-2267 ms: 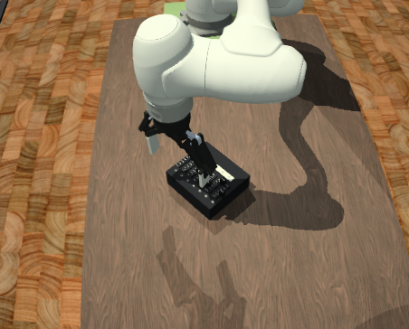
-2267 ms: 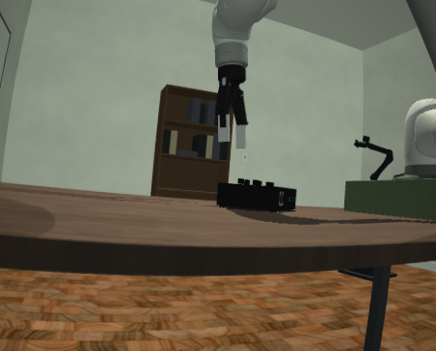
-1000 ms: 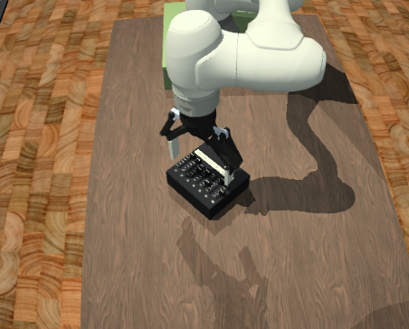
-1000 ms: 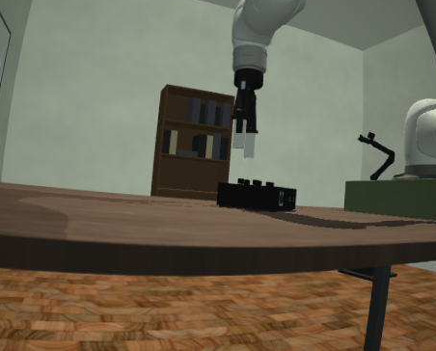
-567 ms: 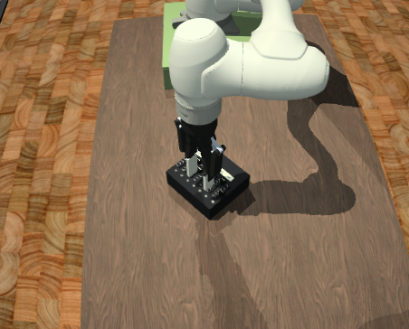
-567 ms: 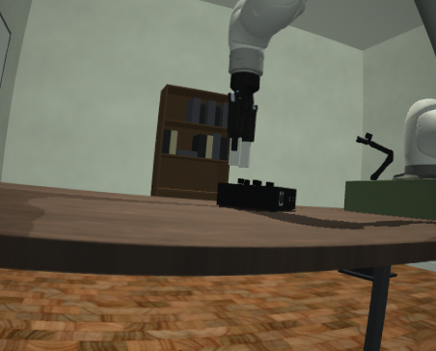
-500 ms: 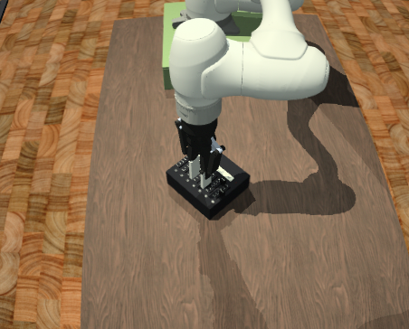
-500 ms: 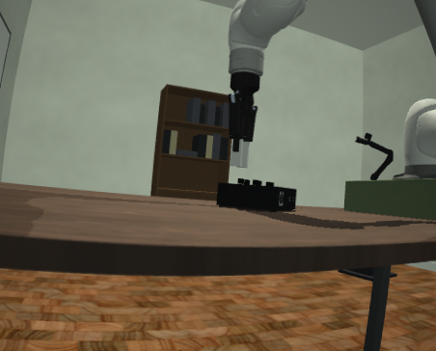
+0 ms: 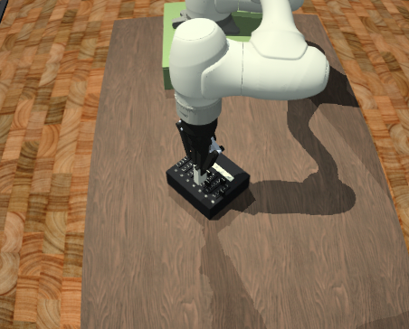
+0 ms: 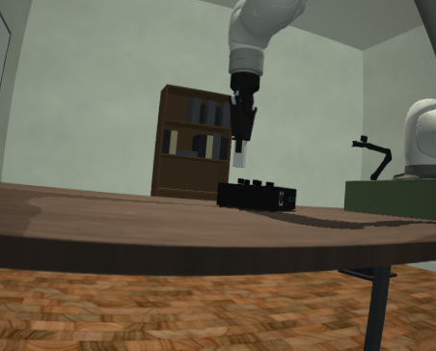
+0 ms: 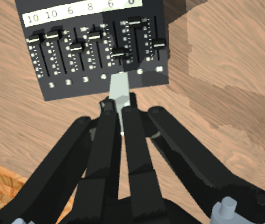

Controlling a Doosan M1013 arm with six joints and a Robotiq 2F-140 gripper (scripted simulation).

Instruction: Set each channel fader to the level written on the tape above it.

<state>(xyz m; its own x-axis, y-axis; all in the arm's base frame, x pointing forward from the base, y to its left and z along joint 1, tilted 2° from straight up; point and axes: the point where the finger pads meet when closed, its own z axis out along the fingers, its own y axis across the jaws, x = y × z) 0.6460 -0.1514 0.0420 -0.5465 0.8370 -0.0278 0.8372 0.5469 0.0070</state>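
Now: the master fader 70 mm below my hand, 50 mm to the left of it and 20 mm ahead of it.
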